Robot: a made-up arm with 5 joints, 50 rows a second.
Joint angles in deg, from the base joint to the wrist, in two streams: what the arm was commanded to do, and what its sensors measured. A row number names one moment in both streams.
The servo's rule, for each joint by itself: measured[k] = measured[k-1] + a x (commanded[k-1-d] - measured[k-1]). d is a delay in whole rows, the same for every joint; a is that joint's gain. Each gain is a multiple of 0.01, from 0.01 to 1. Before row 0 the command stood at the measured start. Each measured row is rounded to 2 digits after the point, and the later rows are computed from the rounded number. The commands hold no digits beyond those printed.
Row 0, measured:
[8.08, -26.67, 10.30, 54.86, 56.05]
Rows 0 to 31, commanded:
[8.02, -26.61, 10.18, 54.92, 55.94]
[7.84, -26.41, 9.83, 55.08, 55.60]
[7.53, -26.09, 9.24, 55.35, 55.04]
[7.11, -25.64, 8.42, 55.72, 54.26]
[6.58, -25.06, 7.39, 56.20, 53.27]
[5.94, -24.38, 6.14, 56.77, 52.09]
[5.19, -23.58, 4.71, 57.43, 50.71]
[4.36, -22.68, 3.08, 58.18, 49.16]
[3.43, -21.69, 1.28, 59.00, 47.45]
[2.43, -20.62, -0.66, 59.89, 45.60]
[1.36, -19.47, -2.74, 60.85, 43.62]
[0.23, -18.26, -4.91, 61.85, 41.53]
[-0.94, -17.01, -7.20, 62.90, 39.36]
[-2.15, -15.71, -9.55, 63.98, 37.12]
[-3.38, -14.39, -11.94, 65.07, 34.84]
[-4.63, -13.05, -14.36, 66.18, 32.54]
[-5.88, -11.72, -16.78, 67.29, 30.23]
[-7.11, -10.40, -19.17, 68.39, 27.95]
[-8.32, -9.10, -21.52, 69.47, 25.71]
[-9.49, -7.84, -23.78, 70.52, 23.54]
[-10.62, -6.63, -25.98, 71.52, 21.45]
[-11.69, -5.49, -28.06, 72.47, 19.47]
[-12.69, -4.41, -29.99, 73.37, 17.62]
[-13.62, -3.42, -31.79, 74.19, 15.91]
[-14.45, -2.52, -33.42, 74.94, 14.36]
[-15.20, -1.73, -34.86, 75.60, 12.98]
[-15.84, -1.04, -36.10, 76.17, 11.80]
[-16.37, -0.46, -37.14, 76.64, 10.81]
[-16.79, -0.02, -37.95, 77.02, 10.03]
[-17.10, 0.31, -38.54, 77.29, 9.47]
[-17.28, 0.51, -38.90, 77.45, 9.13]
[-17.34, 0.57, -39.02, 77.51, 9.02]
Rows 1 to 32, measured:
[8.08, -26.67, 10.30, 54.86, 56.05]
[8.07, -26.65, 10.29, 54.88, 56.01]
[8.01, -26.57, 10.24, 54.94, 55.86]
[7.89, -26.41, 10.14, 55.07, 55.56]
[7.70, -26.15, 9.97, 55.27, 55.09]
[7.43, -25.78, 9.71, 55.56, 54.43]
[7.07, -25.30, 9.35, 55.94, 53.59]
[6.62, -24.72, 8.89, 56.40, 52.55]
[6.08, -24.03, 8.31, 56.95, 51.33]
[5.44, -23.23, 7.61, 57.59, 49.93]
[4.72, -22.34, 6.78, 58.30, 48.37]
[3.91, -21.36, 5.83, 59.09, 46.66]
[3.03, -20.31, 4.76, 59.95, 44.81]
[2.08, -19.19, 3.56, 60.86, 42.85]
[1.06, -18.01, 2.25, 61.83, 40.79]
[-0.01, -16.78, 0.83, 62.83, 38.65]
[-1.12, -15.51, -0.69, 63.87, 36.45]
[-2.26, -14.22, -2.30, 64.93, 34.21]
[-3.42, -12.92, -3.99, 66.00, 31.96]
[-4.60, -11.62, -5.74, 67.08, 29.71]
[-5.77, -10.33, -7.54, 68.15, 27.49]
[-6.93, -9.07, -9.38, 69.19, 25.32]
[-8.07, -7.85, -11.25, 70.21, 23.21]
[-9.18, -6.68, -13.12, 71.19, 21.20]
[-10.25, -5.57, -14.99, 72.12, 19.30]
[-11.26, -4.53, -16.83, 72.99, 17.52]
[-12.21, -3.58, -18.63, 73.80, 15.89]
[-13.08, -2.72, -20.38, 74.53, 14.42]
[-13.87, -1.95, -22.06, 75.18, 13.12]
[-14.57, -1.29, -23.65, 75.75, 12.01]
[-15.18, -0.75, -25.14, 76.23, 11.10]
[-15.68, -0.32, -26.52, 76.61, 10.39]
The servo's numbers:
d 1
a 0.24 0.34 0.10 0.31 0.36

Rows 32 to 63, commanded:
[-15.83, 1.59, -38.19, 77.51, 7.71]
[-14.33, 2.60, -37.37, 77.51, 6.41]
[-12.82, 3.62, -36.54, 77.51, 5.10]
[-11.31, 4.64, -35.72, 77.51, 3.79]
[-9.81, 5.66, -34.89, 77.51, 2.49]
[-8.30, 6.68, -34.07, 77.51, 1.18]
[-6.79, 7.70, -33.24, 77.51, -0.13]
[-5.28, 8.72, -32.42, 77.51, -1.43]
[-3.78, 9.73, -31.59, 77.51, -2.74]
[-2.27, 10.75, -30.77, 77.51, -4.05]
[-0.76, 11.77, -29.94, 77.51, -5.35]
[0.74, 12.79, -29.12, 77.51, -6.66]
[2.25, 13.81, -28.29, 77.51, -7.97]
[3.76, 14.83, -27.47, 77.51, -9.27]
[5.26, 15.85, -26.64, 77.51, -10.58]
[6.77, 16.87, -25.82, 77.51, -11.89]
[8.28, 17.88, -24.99, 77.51, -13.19]
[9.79, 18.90, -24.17, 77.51, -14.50]
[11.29, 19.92, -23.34, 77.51, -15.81]
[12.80, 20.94, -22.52, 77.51, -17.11]
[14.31, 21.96, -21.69, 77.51, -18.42]
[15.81, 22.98, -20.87, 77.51, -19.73]
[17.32, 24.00, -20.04, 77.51, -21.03]
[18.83, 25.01, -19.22, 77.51, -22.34]
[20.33, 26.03, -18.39, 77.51, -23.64]
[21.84, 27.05, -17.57, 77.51, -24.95]
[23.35, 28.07, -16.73, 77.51, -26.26]
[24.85, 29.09, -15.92, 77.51, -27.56]
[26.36, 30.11, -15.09, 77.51, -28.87]
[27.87, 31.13, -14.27, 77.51, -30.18]
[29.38, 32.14, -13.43, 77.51, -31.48]
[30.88, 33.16, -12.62, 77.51, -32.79]
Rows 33 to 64, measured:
[-16.08, -0.02, -27.77, 76.89, 9.90]
[-16.02, 0.53, -28.81, 77.08, 9.11]
[-15.61, 1.23, -29.67, 77.21, 8.14]
[-14.94, 2.04, -30.36, 77.30, 7.05]
[-14.07, 2.92, -30.90, 77.37, 5.88]
[-13.05, 3.85, -31.30, 77.41, 4.66]
[-11.91, 4.81, -31.58, 77.44, 3.41]
[-10.68, 5.79, -31.75, 77.46, 2.14]
[-9.38, 6.79, -31.82, 77.48, 0.85]
[-8.04, 7.79, -31.80, 77.49, -0.44]
[-6.66, 8.80, -31.70, 77.50, -1.74]
[-5.24, 9.81, -31.52, 77.50, -3.04]
[-3.80, 10.82, -31.28, 77.50, -4.34]
[-2.35, 11.84, -30.98, 77.50, -5.65]
[-0.88, 12.86, -30.63, 77.50, -6.95]
[0.59, 13.88, -30.23, 77.50, -8.26]
[2.07, 14.90, -29.79, 77.50, -9.57]
[3.56, 15.91, -29.31, 77.50, -10.87]
[5.06, 16.93, -28.80, 77.50, -12.18]
[6.56, 17.95, -28.25, 77.50, -13.49]
[8.06, 18.97, -27.68, 77.50, -14.79]
[9.56, 19.99, -27.08, 77.50, -16.10]
[11.06, 21.01, -26.46, 77.50, -17.41]
[12.56, 22.03, -25.82, 77.50, -18.71]
[14.06, 23.04, -25.16, 77.50, -20.02]
[15.56, 24.06, -24.48, 77.50, -21.32]
[17.07, 25.08, -23.79, 77.50, -22.63]
[18.58, 26.10, -23.08, 77.50, -23.94]
[20.08, 27.12, -22.36, 77.50, -25.24]
[21.59, 28.14, -21.63, 77.50, -26.55]
[23.10, 29.16, -20.89, 77.50, -27.86]
[24.61, 30.17, -20.14, 77.50, -29.16]

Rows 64 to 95, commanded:
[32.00, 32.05, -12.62, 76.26, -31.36]
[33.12, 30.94, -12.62, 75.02, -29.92]
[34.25, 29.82, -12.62, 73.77, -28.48]
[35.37, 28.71, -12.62, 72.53, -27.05]
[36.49, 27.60, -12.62, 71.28, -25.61]
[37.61, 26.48, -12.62, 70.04, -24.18]
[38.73, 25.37, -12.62, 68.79, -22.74]
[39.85, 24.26, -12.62, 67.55, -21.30]
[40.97, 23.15, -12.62, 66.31, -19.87]
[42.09, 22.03, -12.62, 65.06, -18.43]
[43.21, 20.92, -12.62, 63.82, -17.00]
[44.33, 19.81, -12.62, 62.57, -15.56]
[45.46, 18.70, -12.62, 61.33, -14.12]
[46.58, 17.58, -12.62, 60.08, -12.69]
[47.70, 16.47, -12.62, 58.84, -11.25]
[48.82, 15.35, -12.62, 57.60, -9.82]
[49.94, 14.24, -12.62, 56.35, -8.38]
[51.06, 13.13, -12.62, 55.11, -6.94]
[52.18, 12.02, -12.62, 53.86, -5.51]
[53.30, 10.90, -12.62, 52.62, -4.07]
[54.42, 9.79, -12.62, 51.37, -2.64]
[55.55, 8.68, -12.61, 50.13, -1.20]
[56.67, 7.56, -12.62, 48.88, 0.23]
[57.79, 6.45, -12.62, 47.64, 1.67]
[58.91, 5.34, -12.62, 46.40, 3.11]
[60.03, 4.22, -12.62, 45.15, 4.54]
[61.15, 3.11, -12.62, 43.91, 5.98]
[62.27, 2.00, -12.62, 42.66, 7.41]
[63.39, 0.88, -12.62, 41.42, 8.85]
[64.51, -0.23, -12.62, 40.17, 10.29]
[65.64, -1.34, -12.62, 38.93, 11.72]
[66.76, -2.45, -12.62, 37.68, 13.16]
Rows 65 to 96, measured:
[26.11, 31.19, -19.39, 77.50, -30.47]
[27.52, 31.48, -18.71, 77.12, -30.79]
[28.86, 31.30, -18.10, 76.47, -30.48]
[30.15, 30.80, -17.55, 75.63, -29.76]
[31.40, 30.09, -17.06, 74.67, -28.78]
[32.62, 29.24, -16.62, 73.62, -27.64]
[33.82, 28.30, -16.22, 72.51, -26.39]
[35.00, 27.30, -15.86, 71.36, -25.08]
[36.16, 26.27, -15.54, 70.18, -23.72]
[37.31, 25.21, -15.25, 68.98, -22.33]
[38.46, 24.13, -14.99, 67.76, -20.93]
[39.60, 23.04, -14.75, 66.54, -19.52]
[40.74, 21.94, -14.54, 65.31, -18.09]
[41.87, 20.84, -14.35, 64.08, -16.66]
[43.00, 19.73, -14.18, 62.84, -15.23]
[44.13, 18.62, -14.02, 61.60, -13.80]
[45.26, 17.51, -13.88, 60.36, -12.37]
[46.38, 16.40, -13.75, 59.12, -10.93]
[47.50, 15.29, -13.64, 57.88, -9.49]
[48.62, 14.18, -13.54, 56.63, -8.06]
[49.74, 13.06, -13.45, 55.39, -6.62]
[50.86, 11.95, -13.37, 54.14, -5.19]
[51.99, 10.84, -13.29, 52.90, -3.75]
[53.11, 9.72, -13.22, 51.65, -2.32]
[54.23, 8.61, -13.16, 50.41, -0.88]
[55.35, 7.50, -13.11, 49.17, 0.56]
[56.47, 6.38, -13.06, 47.92, 1.99]
[57.59, 5.27, -13.02, 46.68, 3.43]
[58.71, 4.16, -12.98, 45.43, 4.86]
[59.83, 3.04, -12.94, 44.19, 6.30]
[60.95, 1.93, -12.91, 42.94, 7.74]
[62.08, 0.82, -12.88, 41.70, 9.17]

